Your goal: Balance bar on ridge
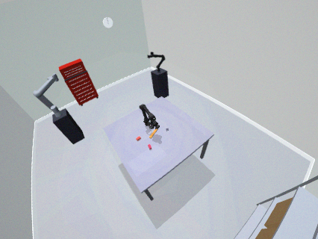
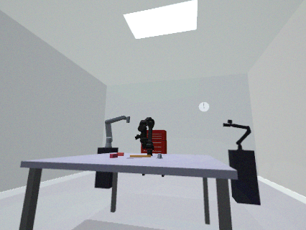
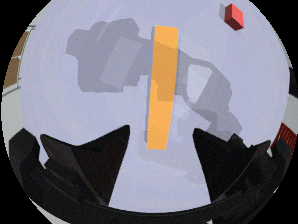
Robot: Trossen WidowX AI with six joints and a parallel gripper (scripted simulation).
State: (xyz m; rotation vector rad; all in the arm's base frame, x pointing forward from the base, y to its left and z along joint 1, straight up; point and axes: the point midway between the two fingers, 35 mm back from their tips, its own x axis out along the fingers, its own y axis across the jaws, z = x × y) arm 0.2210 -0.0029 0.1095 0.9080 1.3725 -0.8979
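The orange bar lies 70 mm below my gripper tip, 30 mm to the right of it and 10 mm ahead of it.
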